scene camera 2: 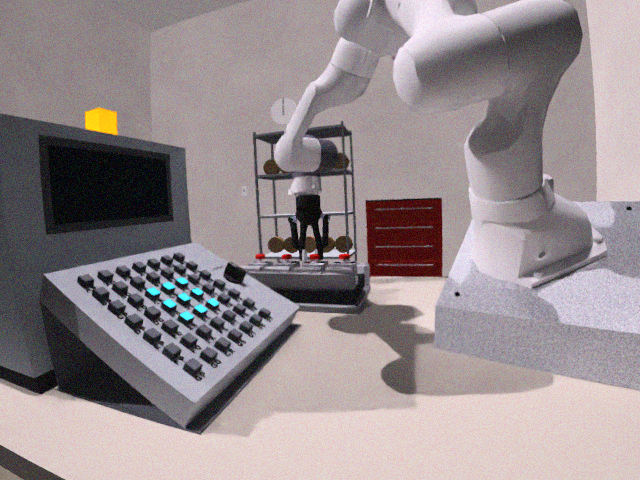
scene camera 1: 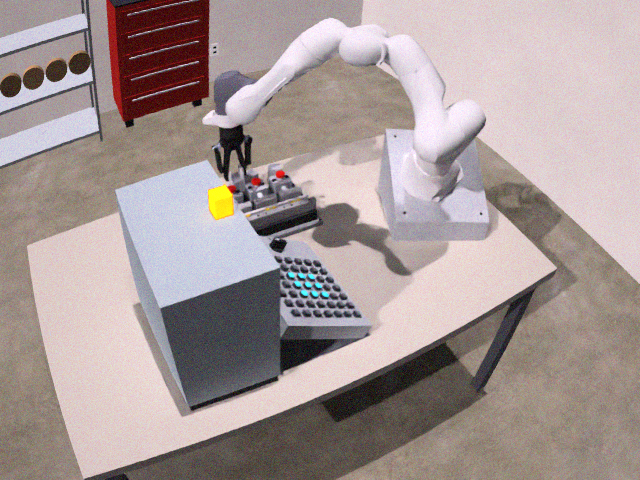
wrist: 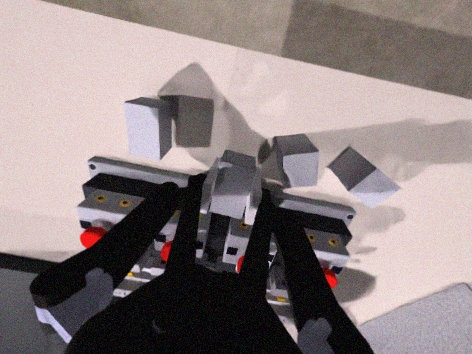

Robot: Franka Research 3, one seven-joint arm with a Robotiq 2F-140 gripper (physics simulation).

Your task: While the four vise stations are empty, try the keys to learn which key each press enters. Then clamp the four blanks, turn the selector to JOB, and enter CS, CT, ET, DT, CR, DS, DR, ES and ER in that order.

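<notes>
My gripper (scene camera 1: 235, 174) (scene camera 2: 310, 255) (wrist: 235, 173) is shut on a grey blank (wrist: 234, 187), pointing down over the far side of the vise unit (scene camera 1: 281, 210) (scene camera 2: 310, 281) (wrist: 145, 170). Whether the blank touches the unit is unclear. Four red knobs mark the stations, two partly behind the fingers in the wrist view; the jaws are largely hidden. Three other grey blanks, a left one (wrist: 142, 127), a middle one (wrist: 301, 162) and a right one (wrist: 362, 175), stand or lie on the table beyond the unit. The keypad (scene camera 1: 337, 330) (scene camera 2: 193, 387) has cyan and dark keys; its black selector (scene camera 1: 278, 244) (scene camera 2: 235, 273) has no readable setting.
A large grey cabinet (scene camera 1: 206, 248) (scene camera 2: 20, 206) with a dark screen (scene camera 2: 108, 186) stands beside the keypad, a yellow cube (scene camera 1: 221, 202) (scene camera 2: 101, 121) on its top. The robot's pale base block (scene camera 1: 439, 229) (scene camera 2: 516, 335) is at the right. The table edge runs beyond the blanks.
</notes>
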